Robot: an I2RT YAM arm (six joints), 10 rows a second.
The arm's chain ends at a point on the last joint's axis. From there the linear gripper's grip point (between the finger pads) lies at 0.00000 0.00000 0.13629 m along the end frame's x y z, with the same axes.
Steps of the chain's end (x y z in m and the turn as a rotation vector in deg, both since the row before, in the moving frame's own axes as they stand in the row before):
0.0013, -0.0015, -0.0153, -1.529, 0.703, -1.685
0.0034, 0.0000, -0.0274, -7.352, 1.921, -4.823
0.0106, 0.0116, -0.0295, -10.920, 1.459, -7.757
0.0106, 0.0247, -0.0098, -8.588, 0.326, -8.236
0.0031, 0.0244, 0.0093, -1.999, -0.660, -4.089
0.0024, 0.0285, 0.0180, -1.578, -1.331, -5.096
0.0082, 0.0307, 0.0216, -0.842, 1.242, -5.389
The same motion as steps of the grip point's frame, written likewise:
0.0030, 0.0021, -0.0154, -1.529, 0.703, -1.685
0.0087, 0.0172, -0.0286, -7.352, 1.921, -4.823
0.0158, 0.0371, -0.0320, -10.920, 1.459, -7.757
0.0128, 0.0449, -0.0113, -8.588, 0.326, -8.236
0.0017, 0.0292, 0.0092, -1.999, -0.660, -4.089
-0.0006, 0.0324, 0.0179, -1.578, -1.331, -5.096
0.0112, 0.0326, 0.0216, -0.842, 1.242, -5.389

